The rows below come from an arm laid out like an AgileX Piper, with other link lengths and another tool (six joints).
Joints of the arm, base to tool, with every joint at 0 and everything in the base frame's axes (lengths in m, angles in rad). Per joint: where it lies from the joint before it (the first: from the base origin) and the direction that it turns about. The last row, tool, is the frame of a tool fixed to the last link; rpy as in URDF.
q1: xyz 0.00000 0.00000 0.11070 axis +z
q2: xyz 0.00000 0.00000 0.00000 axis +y
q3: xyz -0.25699 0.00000 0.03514 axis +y
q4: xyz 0.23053 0.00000 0.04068 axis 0.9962 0 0.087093
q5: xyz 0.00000 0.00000 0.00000 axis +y
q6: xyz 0.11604 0.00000 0.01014 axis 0.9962 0 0.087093
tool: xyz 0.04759 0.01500 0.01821 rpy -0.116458 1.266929 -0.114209
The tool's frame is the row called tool.
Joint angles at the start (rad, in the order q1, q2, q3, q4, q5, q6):
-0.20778 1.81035 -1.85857 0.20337 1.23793 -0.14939
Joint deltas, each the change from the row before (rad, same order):
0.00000 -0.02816 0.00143 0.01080 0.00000 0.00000
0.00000 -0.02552 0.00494 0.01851 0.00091 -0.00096
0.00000 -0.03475 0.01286 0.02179 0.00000 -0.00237
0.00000 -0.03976 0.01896 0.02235 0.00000 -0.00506
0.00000 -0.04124 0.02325 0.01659 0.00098 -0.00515
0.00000 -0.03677 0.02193 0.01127 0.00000 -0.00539
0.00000 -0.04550 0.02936 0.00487 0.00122 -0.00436
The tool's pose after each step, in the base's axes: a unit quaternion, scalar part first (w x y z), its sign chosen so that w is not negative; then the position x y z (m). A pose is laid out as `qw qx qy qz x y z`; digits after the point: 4 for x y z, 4 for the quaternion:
0.3614 0.0264 0.9304 0.0545 0.4042 -0.0352 0.2793
0.3719 0.0262 0.9259 0.0617 0.3998 -0.0315 0.2888
0.3835 0.0254 0.9205 0.0702 0.3932 -0.0268 0.2996
0.3947 0.0231 0.9151 0.0788 0.3849 -0.0218 0.3101
0.4038 0.0203 0.9107 0.0849 0.3757 -0.0173 0.3190
0.4114 0.0173 0.9070 0.0886 0.3672 -0.0139 0.3262
0.4186 0.0140 0.9037 0.0892 0.3562 -0.0108 0.3332

